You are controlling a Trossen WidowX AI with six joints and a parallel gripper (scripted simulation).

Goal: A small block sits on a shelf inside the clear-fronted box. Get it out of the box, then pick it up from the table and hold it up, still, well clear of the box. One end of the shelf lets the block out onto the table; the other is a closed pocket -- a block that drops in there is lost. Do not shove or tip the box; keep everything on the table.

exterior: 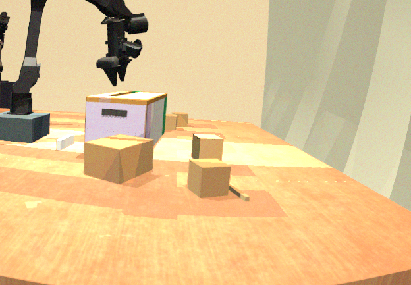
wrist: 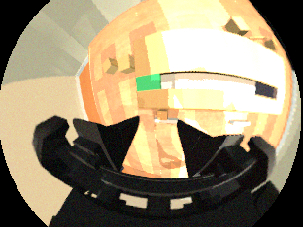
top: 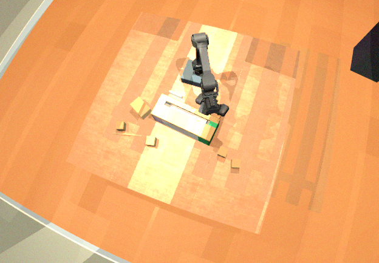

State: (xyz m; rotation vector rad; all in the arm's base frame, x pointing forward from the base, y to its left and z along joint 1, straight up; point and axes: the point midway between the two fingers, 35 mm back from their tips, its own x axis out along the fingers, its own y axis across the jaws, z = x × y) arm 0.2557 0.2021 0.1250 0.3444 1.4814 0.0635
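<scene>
Right now the small tan block is 3 cm behind my gripper tip, 2 cm to the left of it and 14 cm below it. Round my gripper tip: long box 4 cm ahead, 15 cm to the right, 9 cm below; thin stick 31 cm ahead, 46 cm to the right, 15 cm below.
</scene>
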